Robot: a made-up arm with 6 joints. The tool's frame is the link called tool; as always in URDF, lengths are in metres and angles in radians. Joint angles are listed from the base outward.
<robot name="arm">
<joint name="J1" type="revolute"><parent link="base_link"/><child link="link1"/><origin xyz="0 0 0.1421"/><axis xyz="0 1 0"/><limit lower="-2.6" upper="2.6"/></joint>
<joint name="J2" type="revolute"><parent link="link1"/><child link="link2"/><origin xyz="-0.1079 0.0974 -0.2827"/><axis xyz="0 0 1"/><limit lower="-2.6" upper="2.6"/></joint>
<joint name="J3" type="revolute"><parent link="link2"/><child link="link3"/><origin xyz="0.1 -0.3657 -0.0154"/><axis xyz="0 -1 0"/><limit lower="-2.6" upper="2.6"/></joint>
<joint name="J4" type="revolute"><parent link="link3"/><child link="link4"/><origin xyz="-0.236 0.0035 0.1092"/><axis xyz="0 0 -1"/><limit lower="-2.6" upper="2.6"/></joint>
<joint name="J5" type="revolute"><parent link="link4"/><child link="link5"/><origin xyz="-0.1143 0.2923 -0.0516"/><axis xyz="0 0 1"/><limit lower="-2.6" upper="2.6"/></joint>
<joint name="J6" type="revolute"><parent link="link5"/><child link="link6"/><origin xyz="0.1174 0.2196 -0.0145"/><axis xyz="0 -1 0"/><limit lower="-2.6" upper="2.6"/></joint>
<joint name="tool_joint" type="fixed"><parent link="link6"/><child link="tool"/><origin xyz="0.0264 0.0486 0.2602"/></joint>
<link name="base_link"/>
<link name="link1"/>
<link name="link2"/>
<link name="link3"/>
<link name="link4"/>
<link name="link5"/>
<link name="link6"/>
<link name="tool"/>
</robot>
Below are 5 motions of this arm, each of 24 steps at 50 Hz.
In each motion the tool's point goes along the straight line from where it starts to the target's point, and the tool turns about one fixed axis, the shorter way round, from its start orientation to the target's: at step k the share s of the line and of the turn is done. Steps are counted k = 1, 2, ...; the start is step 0. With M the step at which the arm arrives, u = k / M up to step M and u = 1 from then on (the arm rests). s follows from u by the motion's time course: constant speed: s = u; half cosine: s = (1 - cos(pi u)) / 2; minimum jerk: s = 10 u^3 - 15 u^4 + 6 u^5.
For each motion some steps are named. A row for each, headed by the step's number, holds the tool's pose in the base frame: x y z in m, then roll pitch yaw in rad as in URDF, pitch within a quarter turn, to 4 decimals.
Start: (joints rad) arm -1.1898 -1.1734 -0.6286 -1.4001 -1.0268 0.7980
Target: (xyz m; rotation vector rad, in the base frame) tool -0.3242 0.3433 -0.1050 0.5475 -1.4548 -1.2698
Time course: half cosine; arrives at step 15
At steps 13, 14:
13: -0.3289 0.3419 -0.1058 1.4135 -0.4347 -1.9089
14: -0.3254 0.3430 -0.1052 1.4102 -0.4267 -1.9215

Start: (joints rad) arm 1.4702 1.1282 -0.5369 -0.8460 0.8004 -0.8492
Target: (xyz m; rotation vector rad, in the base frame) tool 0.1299 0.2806 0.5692 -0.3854 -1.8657 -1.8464
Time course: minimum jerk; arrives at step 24
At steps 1, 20, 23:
1: 0.2513 -0.3371 0.5443 0.5199 -0.7920 -2.9936
20: 0.1342 0.2587 0.5683 1.5034 -0.5552 -2.9890
23: 0.1300 0.2802 0.5692 1.5361 -0.5475 -2.9838

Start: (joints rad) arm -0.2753 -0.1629 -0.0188 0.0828 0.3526 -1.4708
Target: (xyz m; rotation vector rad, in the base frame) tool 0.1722 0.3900 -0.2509 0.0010 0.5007 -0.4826
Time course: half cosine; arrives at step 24
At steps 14, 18, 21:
14: 0.1370 0.3864 -0.1953 -0.1799 0.7519 -0.3704
18: 0.1583 0.3886 -0.2289 -0.1547 0.5865 -0.4652
21: 0.1686 0.3896 -0.2452 -0.1371 0.5074 -0.5093

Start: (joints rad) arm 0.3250 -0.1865 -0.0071 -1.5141 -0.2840 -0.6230
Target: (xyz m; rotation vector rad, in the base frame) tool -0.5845 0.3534 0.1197 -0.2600 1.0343 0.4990
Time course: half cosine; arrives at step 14
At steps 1, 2, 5, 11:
1: -0.6830 0.1150 0.3130 0.3956 0.7576 1.2916
2: -0.6793 0.1239 0.3058 0.3903 0.7706 1.2718
5: -0.6560 0.1803 0.2601 0.3463 0.8511 1.1379
11: -0.5954 0.3271 0.1411 0.1157 1.0293 0.6844

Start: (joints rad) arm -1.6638 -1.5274 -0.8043 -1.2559 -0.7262 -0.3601
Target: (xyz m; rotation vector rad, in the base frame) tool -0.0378 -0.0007 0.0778 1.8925 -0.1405 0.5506
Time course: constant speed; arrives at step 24
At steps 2, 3, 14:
2: -0.2123 0.1203 -0.0118 1.4002 -0.5737 -0.3097
3: -0.2044 0.1148 -0.0077 1.4217 -0.5637 -0.2884
14: -0.1171 0.0543 0.0371 1.6655 -0.4810 -0.0468

